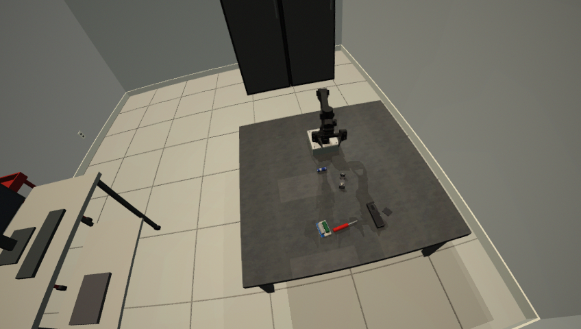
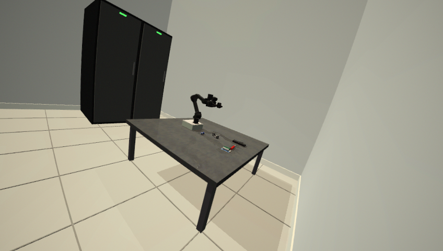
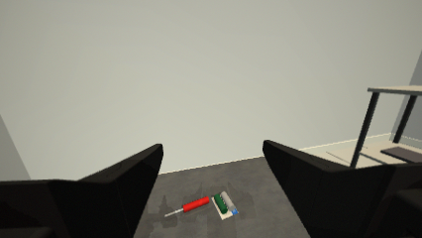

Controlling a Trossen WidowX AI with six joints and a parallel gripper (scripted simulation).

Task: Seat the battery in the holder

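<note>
Now: the battery 37 cm below my gripper tip, 14 cm behind it and 4 cm to the right of it. From my gripper tip the other things lie so: red-handled screwdriver (37 cm below, 26 cm ahead, 8 cm to the left); then white box (37 cm below, 28 cm ahead, 5 cm to the right); then black bar (37 cm below, 26 cm to the left, 20 cm ahead).
</note>
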